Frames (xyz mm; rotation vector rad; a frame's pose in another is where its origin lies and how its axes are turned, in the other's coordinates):
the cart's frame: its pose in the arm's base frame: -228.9 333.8 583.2 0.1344 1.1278 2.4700
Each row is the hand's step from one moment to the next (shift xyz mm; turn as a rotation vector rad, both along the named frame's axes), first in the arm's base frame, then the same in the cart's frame.
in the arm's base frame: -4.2 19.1 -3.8 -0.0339 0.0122 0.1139
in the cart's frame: 12.0 -12.5 9.8 0.0262 0.0886 0.0758
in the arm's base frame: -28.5 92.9 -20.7 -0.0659 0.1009 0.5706
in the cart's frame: 65.9 -60.0 44.0 0.0532 0.3859 0.4340
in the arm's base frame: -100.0 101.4 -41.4 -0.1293 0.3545 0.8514
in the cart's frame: 136.0 -56.4 17.8 0.1915 0.4673 0.7824
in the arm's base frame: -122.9 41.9 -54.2 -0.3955 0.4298 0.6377
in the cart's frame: 133.3 -23.6 -38.3 0.4821 0.3539 0.6246
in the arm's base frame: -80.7 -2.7 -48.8 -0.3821 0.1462 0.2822
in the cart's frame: 76.2 -7.6 -55.1 0.3831 0.2514 0.1925
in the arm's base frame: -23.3 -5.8 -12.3 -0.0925 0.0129 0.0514
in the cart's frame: 19.8 2.0 -18.2 0.0849 0.0614 0.0196
